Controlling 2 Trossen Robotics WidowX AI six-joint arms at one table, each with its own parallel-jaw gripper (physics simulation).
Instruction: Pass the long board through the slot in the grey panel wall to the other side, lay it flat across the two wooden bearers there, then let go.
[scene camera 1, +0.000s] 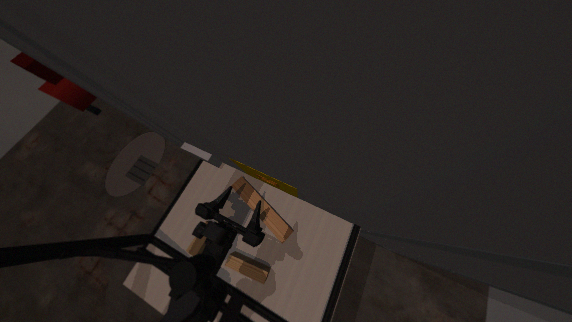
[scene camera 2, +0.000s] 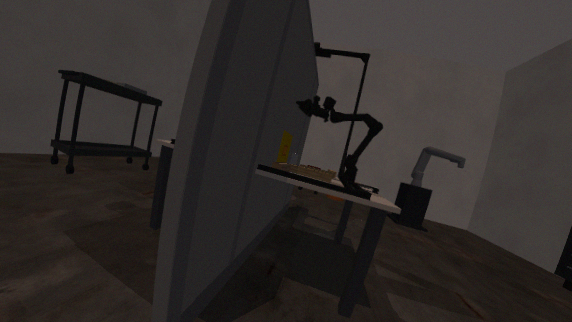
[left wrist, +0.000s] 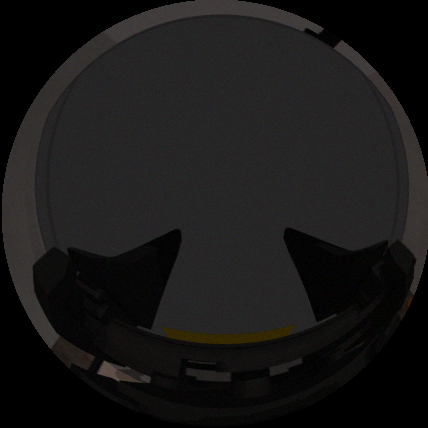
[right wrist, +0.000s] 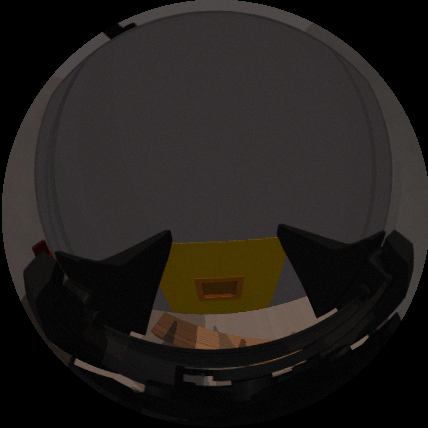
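Pixels of known places: left gripper, fingertip midpoint: (scene camera 2: 297, 104) (left wrist: 233, 233); right gripper, fingertip midpoint: (scene camera 1: 245, 193) (right wrist: 225, 232); left arm's base, link origin: (scene camera 2: 348, 181); right arm's base, link origin: (scene camera 1: 217, 294).
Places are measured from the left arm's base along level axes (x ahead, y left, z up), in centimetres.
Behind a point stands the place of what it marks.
A long wooden board (scene camera 1: 267, 212) @[x 58.9, y 3.6, z 2.0 cm] (right wrist: 200, 337) @[x 56.2, y -4.7, z 2.0 cm] lies slantwise on the light table (scene camera 1: 320, 230) @[x 56.0, y 25.1, z -1.9 cm], close to the grey panel wall (scene camera 1: 380, 125) @[x 48.2, y 18.3, z 60.4 cm] (scene camera 2: 255, 140) @[x 43.3, y 45.8, z 9.6 cm] (left wrist: 225, 125) @[x 43.2, y 0.5, z 48.8 cm] (right wrist: 220, 125) @[x 48.3, y 0.5, z 36.6 cm]. The slot (right wrist: 220, 289) @[x 46.5, y -0.3, z 6.2 cm] is an orange-framed opening in a yellow plate (scene camera 1: 240, 164) @[x 48.3, y -9.4, z 17.3 cm] (scene camera 2: 284, 146) (left wrist: 227, 338) @[x 43.2, y -0.3, z 17.9 cm] (right wrist: 185, 260) @[x 48.4, y -6.1, z 16.6 cm]. Two shorter wooden blocks (scene camera 1: 247, 267) @[x 78.0, y 6.1, z 4.4 cm] (scene camera 1: 196, 245) @[x 81.1, y -15.4, z 2.5 cm] lie nearer the right arm's base. Wooden pieces (scene camera 2: 312, 171) @[x 21.4, y 15.6, z 1.3 cm] lie low on the left arm's table; I cannot tell them apart. My right gripper (scene camera 1: 245, 196) @[x 56.0, y 0.0, z 25.4 cm] (right wrist: 225, 232) @[x 56.0, y 0.0, z 25.4 cm] is open, above the board. My left gripper (scene camera 2: 298, 103) @[x 42.3, y 0.0, z 39.6 cm] (left wrist: 233, 233) @[x 42.3, y 0.0, z 39.6 cm] is open and empty, above the yellow plate's height, facing the wall.
A black camera stand (scene camera 2: 345, 52) @[x 21.3, y -34.4, z 101.1 cm] rises behind the left arm. A dark cart (scene camera 2: 100, 86) stands at the left in scene camera 2, and a grey robot arm on a black pedestal (scene camera 2: 415, 205) at the right. Red objects (scene camera 1: 70, 93) show at the upper left in scene camera 1.
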